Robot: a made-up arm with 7 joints. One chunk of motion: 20 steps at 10 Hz.
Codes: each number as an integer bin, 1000 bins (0 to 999) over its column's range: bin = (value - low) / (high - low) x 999, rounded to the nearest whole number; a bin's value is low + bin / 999 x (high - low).
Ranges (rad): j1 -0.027..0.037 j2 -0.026..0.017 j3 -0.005..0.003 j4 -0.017..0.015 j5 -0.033..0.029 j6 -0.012..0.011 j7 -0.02..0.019
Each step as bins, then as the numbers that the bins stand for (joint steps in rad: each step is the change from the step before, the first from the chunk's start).
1 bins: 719 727 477 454 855 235 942
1 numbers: 0.01906 0.00529 -0.00118 -0.00246 0.02006 -0.00659 0.01677
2 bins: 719 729 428 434 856 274 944
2 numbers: 0.01906 0.00538 -0.00157 -0.00310 0.02013 -0.00569 0.01685
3 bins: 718 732 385 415 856 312 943
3 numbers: 0.01900 0.00551 -0.00192 -0.00371 0.02013 -0.00482 0.01681
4 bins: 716 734 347 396 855 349 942
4 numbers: 0.01887 0.00559 -0.00222 -0.00432 0.02006 -0.00396 0.01677
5 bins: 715 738 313 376 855 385 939
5 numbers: 0.01881 0.00577 -0.00249 -0.00496 0.02006 -0.00314 0.01666
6 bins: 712 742 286 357 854 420 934
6 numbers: 0.01861 0.00594 -0.00271 -0.00556 0.02000 -0.00233 0.01646
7 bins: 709 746 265 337 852 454 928
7 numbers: 0.01842 0.00611 -0.00288 -0.00621 0.01988 -0.00155 0.01623
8 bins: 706 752 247 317 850 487 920
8 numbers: 0.01823 0.00637 -0.00302 -0.00685 0.01975 -0.00079 0.01592
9 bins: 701 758 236 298 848 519 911
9 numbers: 0.01791 0.00663 -0.00311 -0.00745 0.01963 -0.00005 0.01556
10 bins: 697 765 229 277 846 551 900
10 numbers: 0.01765 0.00693 -0.00317 -0.00813 0.01950 0.00069 0.01514
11 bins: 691 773 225 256 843 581 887
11 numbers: 0.01727 0.00727 -0.00320 -0.00880 0.01932 0.00138 0.01463
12 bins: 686 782 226 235 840 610 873
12 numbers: 0.01695 0.00766 -0.00319 -0.00947 0.01913 0.00204 0.01408
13 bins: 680 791 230 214 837 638 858
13 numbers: 0.01656 0.00805 -0.00316 -0.01015 0.01895 0.00269 0.01350
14 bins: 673 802 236 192 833 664 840
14 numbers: 0.01612 0.00852 -0.00311 -0.01085 0.01870 0.00329 0.01279
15 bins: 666 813 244 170 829 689 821
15 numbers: 0.01567 0.00899 -0.00305 -0.01155 0.01845 0.00386 0.01205
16 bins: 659 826 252 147 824 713 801
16 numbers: 0.01522 0.00955 -0.00298 -0.01229 0.01814 0.00442 0.01127
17 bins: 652 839 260 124 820 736 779
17 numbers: 0.01477 0.01011 -0.00292 -0.01303 0.01789 0.00494 0.01041
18 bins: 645 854 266 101 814 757 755
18 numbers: 0.01432 0.01076 -0.00287 -0.01376 0.01752 0.00543 0.00947
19 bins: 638 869 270 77 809 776 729
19 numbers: 0.01387 0.01140 -0.00284 -0.01453 0.01721 0.00587 0.00846
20 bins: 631 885 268 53 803 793 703
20 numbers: 0.01342 0.01209 -0.00285 -0.01530 0.01684 0.00626 0.00744
